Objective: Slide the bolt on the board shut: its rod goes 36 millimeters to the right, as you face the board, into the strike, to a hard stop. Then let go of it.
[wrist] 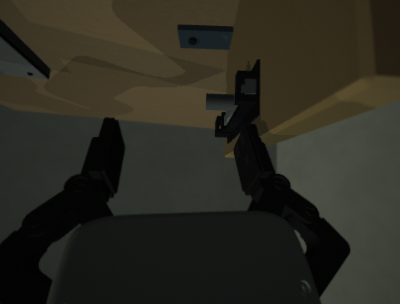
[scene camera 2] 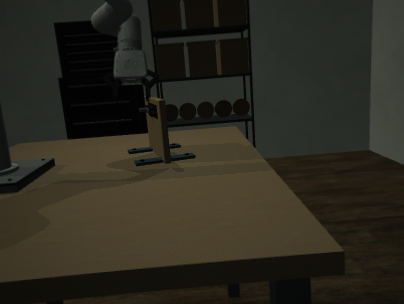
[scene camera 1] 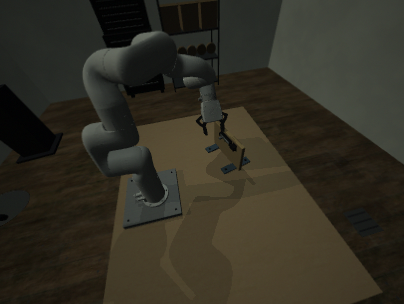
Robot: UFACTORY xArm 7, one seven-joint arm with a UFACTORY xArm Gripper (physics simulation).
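Where they show: gripper, fingertip midpoint: [wrist: 182, 134] [scene camera 2: 132, 100] [scene camera 1: 214, 133]; arm's base, origin of the base link: [scene camera 1: 155, 194].
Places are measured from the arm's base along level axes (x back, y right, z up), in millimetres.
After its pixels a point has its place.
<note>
The upright wooden board [scene camera 1: 229, 151] @(z 46, x -429, y -89 mm) [scene camera 2: 158, 135] @(z 47, x -434, y -53 mm) [wrist: 305, 55] @(z 128, x -407, y -228 mm) carries a dark bolt [scene camera 1: 229, 142] @(z 128, x -418, y -78 mm) [scene camera 2: 152, 111] @(z 115, x -425, y -74 mm) [wrist: 247, 104] @(z 126, x -410, y -167 mm) on its face. A grey cylindrical knob [scene camera 2: 143, 110] @(z 114, x -398, y -132 mm) [wrist: 218, 102] @(z 118, x -395, y -144 mm) sticks out from the bolt. Part of the grey rod shows beside the knob in the wrist view; how far it reaches into the strike cannot be told. My gripper [scene camera 1: 214, 132] @(z 147, x -368, y -152 mm) [scene camera 2: 132, 95] @(z 147, x -368, y -152 mm) [wrist: 182, 134] @(z 147, x -368, y -152 mm) is open and empty, at the board's far upper end. In the wrist view the right fingertip is close to the bolt's near end and the board's edge; contact cannot be told. The left finger is out over the bolt side.
The board stands on blue-grey feet [scene camera 1: 228, 168] @(z -17, x -398, y -27 mm) [scene camera 2: 149, 161] @(z -17, x -402, y -11 mm) [wrist: 206, 38] @(z -17, x -401, y -34 mm) on the wooden table [scene camera 1: 280, 240] @(z -25, x -441, y 363 mm) [scene camera 2: 200, 215] @(z -25, x -487, y 416 mm). The arm's base plate [scene camera 1: 131, 212] @(z 1, x 117, y 49 mm) [scene camera 2: 25, 175] @(z -2, x -100, y 64 mm) is on the table to the left. A shelf rack and a dark cabinet stand behind the table.
</note>
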